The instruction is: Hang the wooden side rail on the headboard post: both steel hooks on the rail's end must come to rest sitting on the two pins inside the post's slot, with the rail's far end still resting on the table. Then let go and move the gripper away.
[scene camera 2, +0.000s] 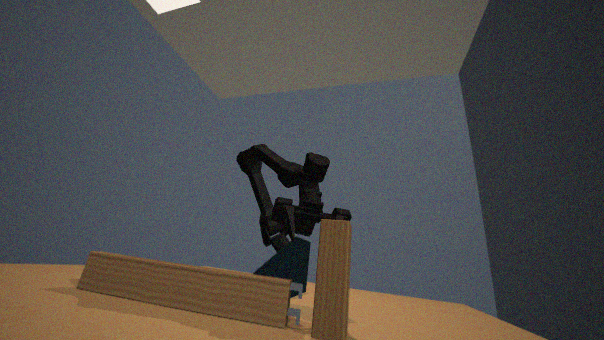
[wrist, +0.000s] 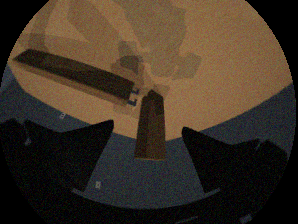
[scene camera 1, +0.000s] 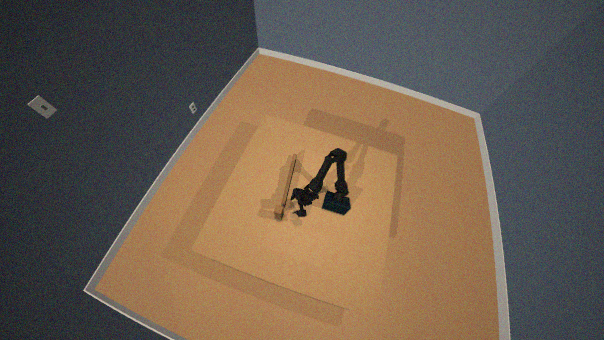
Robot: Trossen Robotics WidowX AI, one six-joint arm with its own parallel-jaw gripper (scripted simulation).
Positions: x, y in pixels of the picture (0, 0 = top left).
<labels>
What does the gripper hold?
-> Nothing.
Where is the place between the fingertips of the gripper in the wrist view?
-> At 149, 127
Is the gripper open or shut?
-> Open.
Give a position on a wooden side rail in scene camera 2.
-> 265, 300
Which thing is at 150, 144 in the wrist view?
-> A headboard post.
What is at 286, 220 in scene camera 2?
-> The gripper.
</labels>
